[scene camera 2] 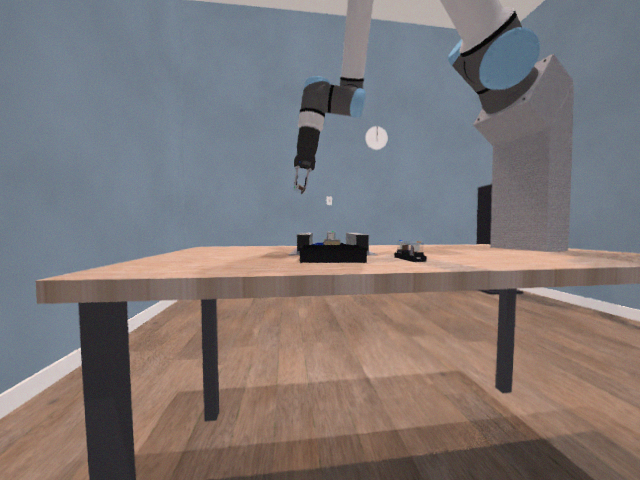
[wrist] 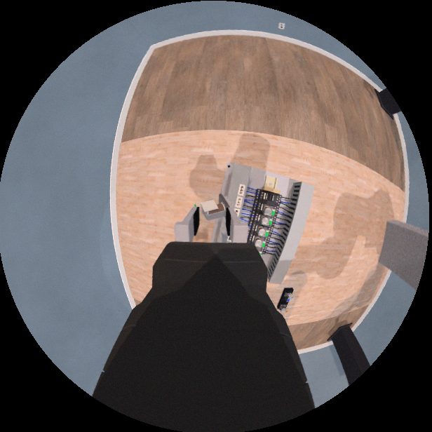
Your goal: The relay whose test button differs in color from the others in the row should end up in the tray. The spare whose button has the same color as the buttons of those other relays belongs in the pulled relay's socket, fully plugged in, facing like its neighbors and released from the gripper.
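Places are measured from the arm's base along level axes (x back, y right, z up), in centimetres.
Pixels of known places: gripper, fingertip midpoint: point(scene camera 2: 300, 185); arm's base, link origin: point(scene camera 2: 509, 92).
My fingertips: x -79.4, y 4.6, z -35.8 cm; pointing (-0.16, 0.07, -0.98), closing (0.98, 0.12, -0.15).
Observation:
For each thing: its top centre in the pictures, then the offset to it from my fingertips.
- relay, top centre: point(scene camera 2: 300, 182) dy +0.7, dx -0.1, dz +1.5 cm
- black holder, top centre: point(scene camera 2: 416, 241) dy -35.6, dx +29.5, dz -19.4 cm
My gripper point(scene camera 2: 300, 185) point(wrist: 212, 215) is shut on a relay point(scene camera 2: 299, 189) point(wrist: 214, 207) and holds it high above the table. The relay looks pale and brown, with a small green spot at its left side in the wrist view; its button is too small to read surely. In the wrist view the gripper is left of the relay row, where several clear relays point(wrist: 266, 220) with green marks stand. A black socket point(wrist: 270, 199) at the row's upper end appears to hold no relay. The lower end of the row is hidden by the gripper. The tray cannot be made out.
A black holder point(scene camera 2: 410, 255) point(wrist: 285, 298) on the table carries small parts with blue and orange spots. Grey wire ducts point(wrist: 295, 235) flank the row, and a yellowish end block point(wrist: 270, 183) stands above it. The robot's base point(scene camera 2: 532, 191) stands at the right.

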